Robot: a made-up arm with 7 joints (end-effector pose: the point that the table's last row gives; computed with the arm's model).
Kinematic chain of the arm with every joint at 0, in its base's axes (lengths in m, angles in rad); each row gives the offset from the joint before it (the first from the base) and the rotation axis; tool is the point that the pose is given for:
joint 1: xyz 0 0 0.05 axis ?
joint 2: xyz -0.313 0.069 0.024 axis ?
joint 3: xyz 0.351 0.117 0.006 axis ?
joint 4: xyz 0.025 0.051 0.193 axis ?
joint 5: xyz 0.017 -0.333 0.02 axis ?
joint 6: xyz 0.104 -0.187 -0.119 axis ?
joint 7: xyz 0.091 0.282 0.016 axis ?
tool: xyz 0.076 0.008 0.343
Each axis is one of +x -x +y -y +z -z.
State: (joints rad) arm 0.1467 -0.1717 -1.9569 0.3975 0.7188 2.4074 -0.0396
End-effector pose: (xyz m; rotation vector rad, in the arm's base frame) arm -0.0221 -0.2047 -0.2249 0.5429 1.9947 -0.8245
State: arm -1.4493 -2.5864 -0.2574 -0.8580 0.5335 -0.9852 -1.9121
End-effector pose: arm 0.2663 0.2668 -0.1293 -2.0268 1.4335 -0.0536
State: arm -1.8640 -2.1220 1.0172 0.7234 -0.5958 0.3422 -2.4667
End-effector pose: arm 0.0002 0.5779 0.1208 -1.2952 0.1657 -1.3315
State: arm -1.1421 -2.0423 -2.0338 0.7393 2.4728 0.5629 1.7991
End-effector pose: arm -0.4432 -0.3861 0.2405 1.2729 -0.1369 -0.2930
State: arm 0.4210 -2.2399 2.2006 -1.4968 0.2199 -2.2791 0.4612
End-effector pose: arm -0.2181 -0.0663 0.6756 0.1592 -0.4254 -2.1718
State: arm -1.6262 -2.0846 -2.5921 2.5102 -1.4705 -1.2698 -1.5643
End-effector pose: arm -0.0726 -0.5614 0.9651 0.0771 0.3826 -0.9801
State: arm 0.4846 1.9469 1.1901 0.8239 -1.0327 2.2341 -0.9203
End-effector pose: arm 0.1317 -0.0005 0.0884 1.5341 -1.3659 -1.9675
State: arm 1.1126 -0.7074 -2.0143 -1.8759 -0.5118 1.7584 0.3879
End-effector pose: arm 0.3279 0.1091 0.0803 -1.2988 2.0130 0.0276
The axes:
joint 1: -z
joint 2: -x
joint 3: +y
joint 4: -x
joint 5: +z
joint 6: -y
joint 7: -z

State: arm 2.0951 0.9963 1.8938 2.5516 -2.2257 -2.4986 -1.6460
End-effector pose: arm -0.3906 -0.8064 -0.4759 1.3950 1.2375 -1.8878
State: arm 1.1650 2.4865 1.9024 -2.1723 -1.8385 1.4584 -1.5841
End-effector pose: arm -0.2527 -0.1176 0.1482 0.7658 -0.5739 2.6162
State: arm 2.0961 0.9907 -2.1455 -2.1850 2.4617 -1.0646 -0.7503
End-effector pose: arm -0.1943 -0.1043 -0.3958 -1.8549 0.5033 2.4359
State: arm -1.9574 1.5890 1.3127 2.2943 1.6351 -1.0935 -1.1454
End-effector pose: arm -0.2788 0.0087 0.0165 -0.8325 1.6298 -2.3385
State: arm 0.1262 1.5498 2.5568 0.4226 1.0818 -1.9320 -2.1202
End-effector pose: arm -0.0889 0.1149 -0.0881 -2.4776 0.0801 1.0803
